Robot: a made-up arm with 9 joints.
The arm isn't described. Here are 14 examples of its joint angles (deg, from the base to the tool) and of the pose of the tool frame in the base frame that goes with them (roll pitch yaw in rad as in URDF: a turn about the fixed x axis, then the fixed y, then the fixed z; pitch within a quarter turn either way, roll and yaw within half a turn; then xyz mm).
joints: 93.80 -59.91 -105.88 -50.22 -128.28 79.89 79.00 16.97 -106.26
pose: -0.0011 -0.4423 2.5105 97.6 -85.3 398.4
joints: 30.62 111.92 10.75 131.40 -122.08 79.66 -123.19 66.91 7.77
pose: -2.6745 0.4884 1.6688 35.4 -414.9 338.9
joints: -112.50 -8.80 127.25 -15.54 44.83 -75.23 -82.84 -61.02 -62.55
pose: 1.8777 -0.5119 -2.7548 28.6 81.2 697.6
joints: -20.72 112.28 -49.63 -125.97 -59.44 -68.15 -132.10 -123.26 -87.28
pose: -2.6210 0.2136 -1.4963 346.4 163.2 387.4
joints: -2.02 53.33 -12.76 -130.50 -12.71 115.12 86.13 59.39 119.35
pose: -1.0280 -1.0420 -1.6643 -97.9 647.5 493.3
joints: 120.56 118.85 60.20 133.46 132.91 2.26 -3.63 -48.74 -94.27
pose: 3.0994 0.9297 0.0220 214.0 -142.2 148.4
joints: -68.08 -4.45 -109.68 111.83 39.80 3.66 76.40 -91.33 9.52
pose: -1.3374 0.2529 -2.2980 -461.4 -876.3 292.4
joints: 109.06 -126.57 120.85 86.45 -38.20 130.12 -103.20 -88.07 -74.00
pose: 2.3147 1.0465 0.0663 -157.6 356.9 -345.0
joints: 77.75 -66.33 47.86 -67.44 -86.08 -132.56 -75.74 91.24 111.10
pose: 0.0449 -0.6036 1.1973 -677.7 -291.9 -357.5
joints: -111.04 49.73 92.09 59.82 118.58 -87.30 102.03 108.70 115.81
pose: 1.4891 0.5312 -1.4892 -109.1 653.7 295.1
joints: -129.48 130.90 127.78 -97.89 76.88 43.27 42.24 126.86 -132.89
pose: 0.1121 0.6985 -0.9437 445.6 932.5 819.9
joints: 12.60 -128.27 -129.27 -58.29 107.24 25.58 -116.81 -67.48 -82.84
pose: -2.7387 0.6155 -1.3874 874.4 -45.1 345.3
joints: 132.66 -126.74 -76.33 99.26 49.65 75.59 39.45 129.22 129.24
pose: 1.0211 -0.8772 1.3454 607.0 -385.1 -347.2
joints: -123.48 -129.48 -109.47 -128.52 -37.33 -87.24 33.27 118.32 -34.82
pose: -0.2758 -0.1074 -1.8741 381.8 -464.6 395.6
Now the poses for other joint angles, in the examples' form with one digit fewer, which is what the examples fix.
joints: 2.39 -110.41 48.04 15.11 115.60 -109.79 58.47 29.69 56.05
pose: -0.336 -0.472 2.166 167 -50 225
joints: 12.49 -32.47 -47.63 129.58 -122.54 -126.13 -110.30 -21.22 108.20
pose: -0.770 0.361 -0.865 -67 201 -136
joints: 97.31 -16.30 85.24 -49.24 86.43 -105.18 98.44 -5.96 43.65
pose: -2.688 -0.743 -0.942 297 165 -380
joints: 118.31 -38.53 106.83 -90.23 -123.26 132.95 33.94 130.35 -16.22
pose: 0.109 1.076 -0.165 253 214 -686
